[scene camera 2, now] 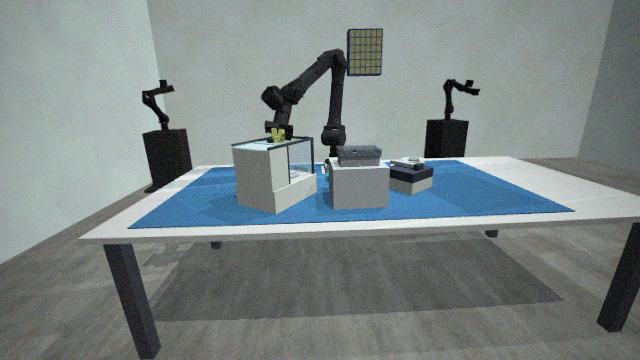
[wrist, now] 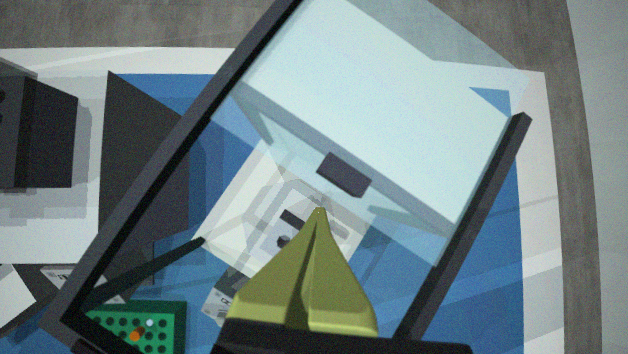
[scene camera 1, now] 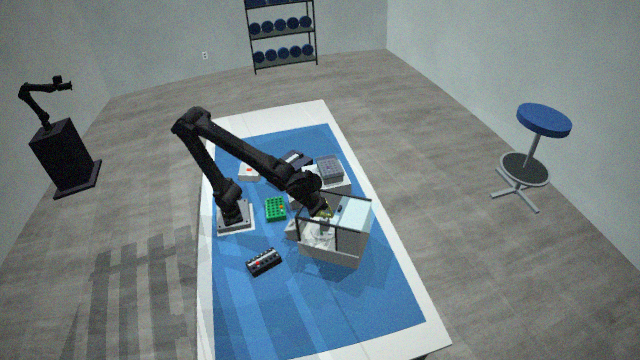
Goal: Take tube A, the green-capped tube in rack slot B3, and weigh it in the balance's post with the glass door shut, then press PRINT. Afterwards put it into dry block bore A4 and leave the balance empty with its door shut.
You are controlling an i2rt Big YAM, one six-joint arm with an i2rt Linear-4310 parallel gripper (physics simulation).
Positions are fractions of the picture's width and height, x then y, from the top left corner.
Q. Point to a sliding door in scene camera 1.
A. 0.56, 0.60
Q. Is my gripper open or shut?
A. Shut.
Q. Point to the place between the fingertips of my gripper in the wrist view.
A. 0.51, 0.60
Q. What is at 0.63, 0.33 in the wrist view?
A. A sliding door.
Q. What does my gripper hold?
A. Nothing.
